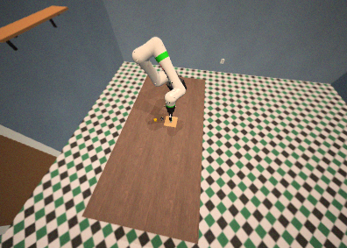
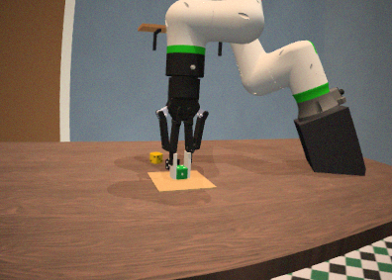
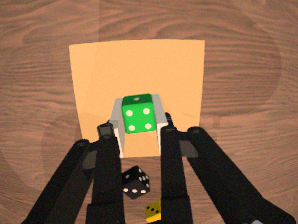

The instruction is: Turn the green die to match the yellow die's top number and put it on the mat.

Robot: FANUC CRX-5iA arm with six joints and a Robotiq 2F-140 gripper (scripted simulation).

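Now: hand 20 mm above the green die. From my hand the other things lie so: yellow die: 180 mm to the right, 30 mm below, 10 mm behind; black die: 100 mm to the right, 30 mm below, 30 mm behind; mat: 40 mm below.
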